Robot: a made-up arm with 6 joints.
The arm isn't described. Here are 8 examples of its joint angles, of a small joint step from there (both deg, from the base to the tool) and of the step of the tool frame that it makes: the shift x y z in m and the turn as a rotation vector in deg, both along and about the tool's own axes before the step.
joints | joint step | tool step
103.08 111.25 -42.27 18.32 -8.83 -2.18 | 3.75 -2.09 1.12 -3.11 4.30 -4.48 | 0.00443 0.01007 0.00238 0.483 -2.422 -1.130
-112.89 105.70 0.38 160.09 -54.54 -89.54 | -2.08 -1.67 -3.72 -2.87 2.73 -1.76 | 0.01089 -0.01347 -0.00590 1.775 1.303 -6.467
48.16 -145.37 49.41 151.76 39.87 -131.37 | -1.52 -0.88 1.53 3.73 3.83 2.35 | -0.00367 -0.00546 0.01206 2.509 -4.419 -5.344
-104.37 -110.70 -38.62 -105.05 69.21 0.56 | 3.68 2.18 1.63 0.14 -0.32 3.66 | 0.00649 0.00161 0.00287 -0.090 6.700 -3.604
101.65 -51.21 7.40 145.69 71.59 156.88 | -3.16 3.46 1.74 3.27 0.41 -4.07 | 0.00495 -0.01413 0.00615 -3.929 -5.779 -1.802
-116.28 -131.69 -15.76 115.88 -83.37 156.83 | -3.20 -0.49 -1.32 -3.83 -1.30 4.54 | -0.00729 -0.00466 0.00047 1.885 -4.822 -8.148
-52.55 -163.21 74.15 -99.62 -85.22 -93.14 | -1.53 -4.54 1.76 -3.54 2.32 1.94 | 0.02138 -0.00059 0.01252 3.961 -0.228 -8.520
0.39 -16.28 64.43 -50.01 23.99 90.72 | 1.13 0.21 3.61 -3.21 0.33 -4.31 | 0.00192 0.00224 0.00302 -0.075 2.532 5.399
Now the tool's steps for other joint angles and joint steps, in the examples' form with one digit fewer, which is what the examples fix.
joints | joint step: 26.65 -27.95 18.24 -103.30 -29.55 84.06 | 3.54 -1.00 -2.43 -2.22 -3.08 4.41
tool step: 0.0000 -0.0009 -0.0073 1.08 -0.55 -8.62
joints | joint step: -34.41 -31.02 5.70 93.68 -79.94 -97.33 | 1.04 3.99 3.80 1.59 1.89 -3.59
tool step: 0.0014 0.0285 -0.0126 -8.70 0.59 6.52
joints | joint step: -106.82 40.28 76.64 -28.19 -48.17 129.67 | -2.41 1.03 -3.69 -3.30 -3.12 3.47
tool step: -0.0131 -0.0042 0.0079 1.82 -4.62 -9.47
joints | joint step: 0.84 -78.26 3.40 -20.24 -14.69 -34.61 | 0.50 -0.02 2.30 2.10 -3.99 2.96
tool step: -0.0096 -0.0044 -0.0062 -1.63 0.13 1.18
